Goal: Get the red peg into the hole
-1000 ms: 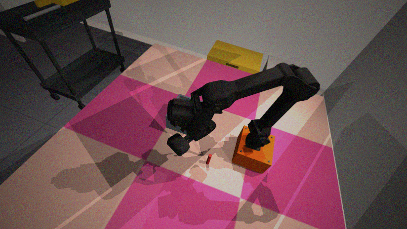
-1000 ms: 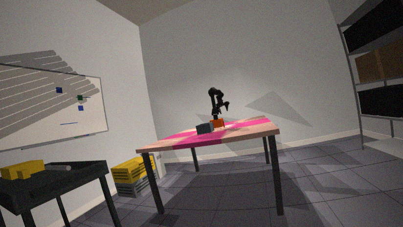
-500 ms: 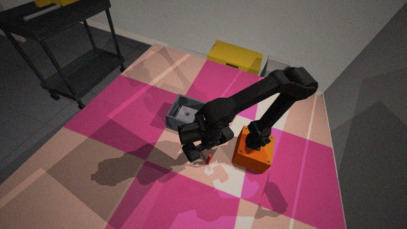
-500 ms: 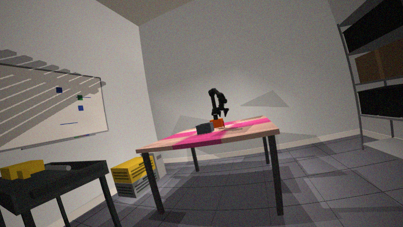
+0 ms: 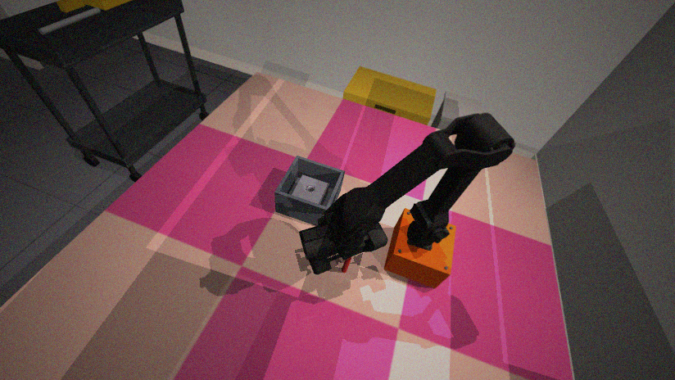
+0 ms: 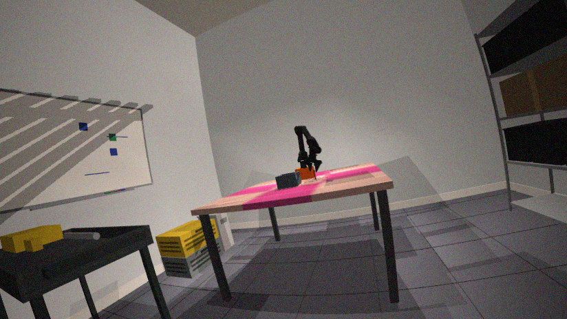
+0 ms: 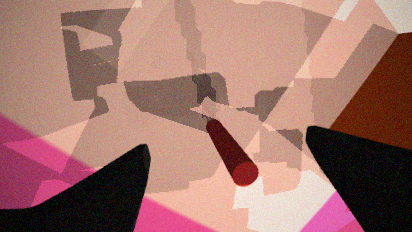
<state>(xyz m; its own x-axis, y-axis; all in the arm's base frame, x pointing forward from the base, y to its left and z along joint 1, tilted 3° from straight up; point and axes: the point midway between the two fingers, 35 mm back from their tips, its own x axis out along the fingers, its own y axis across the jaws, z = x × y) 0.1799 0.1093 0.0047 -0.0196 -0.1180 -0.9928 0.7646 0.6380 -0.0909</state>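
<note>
The red peg lies 1 cm behind my gripper tip, 1 cm to the left of it and 3 cm below it. From my gripper tip the other things lie so: light grey plate 15 cm ahead, 18 cm to the right, 2 cm below; then grey box 15 cm ahead, 18 cm to the right, 4 cm below.
</note>
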